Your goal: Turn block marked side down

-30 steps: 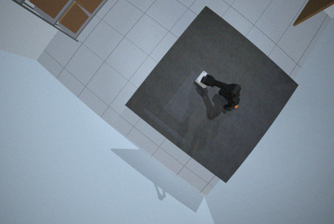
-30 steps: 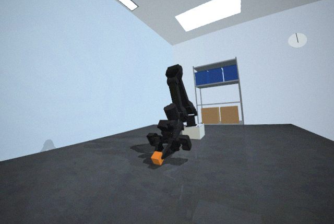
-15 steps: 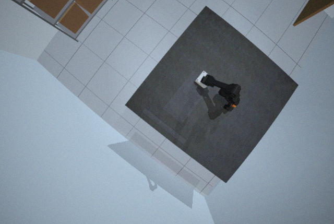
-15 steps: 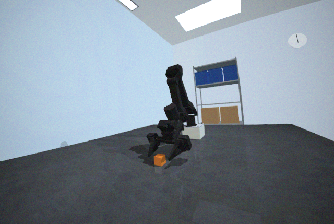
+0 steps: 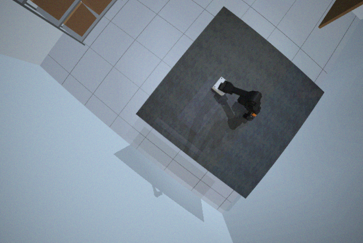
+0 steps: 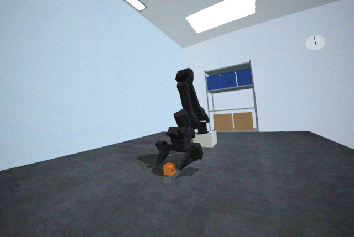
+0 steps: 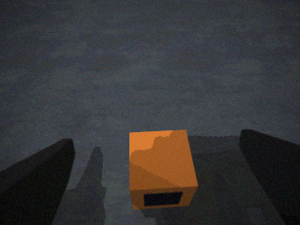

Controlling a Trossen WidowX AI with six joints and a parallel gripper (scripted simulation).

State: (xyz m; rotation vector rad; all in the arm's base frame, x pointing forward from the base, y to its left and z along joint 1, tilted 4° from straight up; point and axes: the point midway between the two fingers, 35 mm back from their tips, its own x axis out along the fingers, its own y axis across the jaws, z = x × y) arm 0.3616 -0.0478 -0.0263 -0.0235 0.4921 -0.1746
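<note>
Right now my gripper tip is 20 mm past the orange block and 10 mm above it.
</note>
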